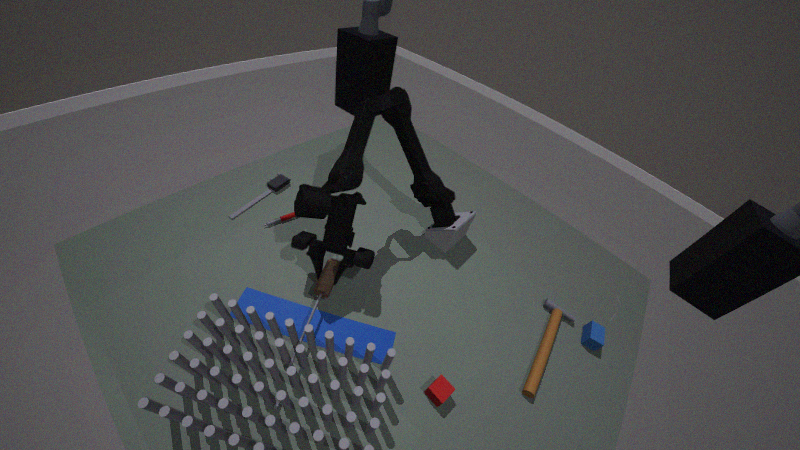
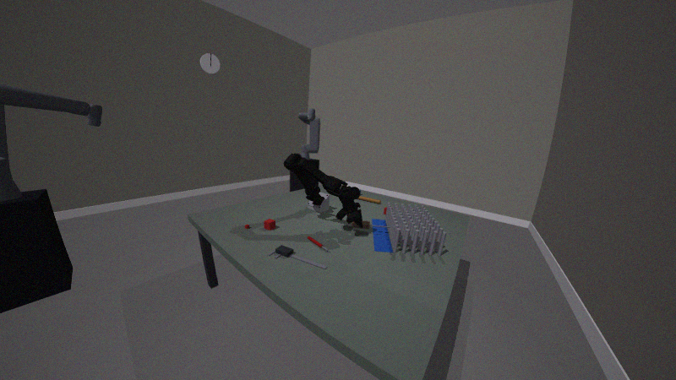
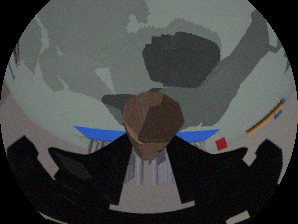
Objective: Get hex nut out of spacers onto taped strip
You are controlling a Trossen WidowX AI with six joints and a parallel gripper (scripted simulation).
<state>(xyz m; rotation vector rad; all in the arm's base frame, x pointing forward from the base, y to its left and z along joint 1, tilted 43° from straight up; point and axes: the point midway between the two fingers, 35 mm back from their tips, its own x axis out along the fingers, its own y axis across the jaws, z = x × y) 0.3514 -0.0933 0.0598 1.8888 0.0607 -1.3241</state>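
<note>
Right now my gripper tip is 90 mm short of the blue taped strip, 50 mm to the right of it and 30 mm above it. Round my gripper tip: blue cube: 370 mm behind, 610 mm to the left, 10 mm below; then red-handled screwdriver: 50 mm behind, 260 mm to the right, 20 mm below; then hook tool: 90 mm ahead, 50 mm to the left.
</note>
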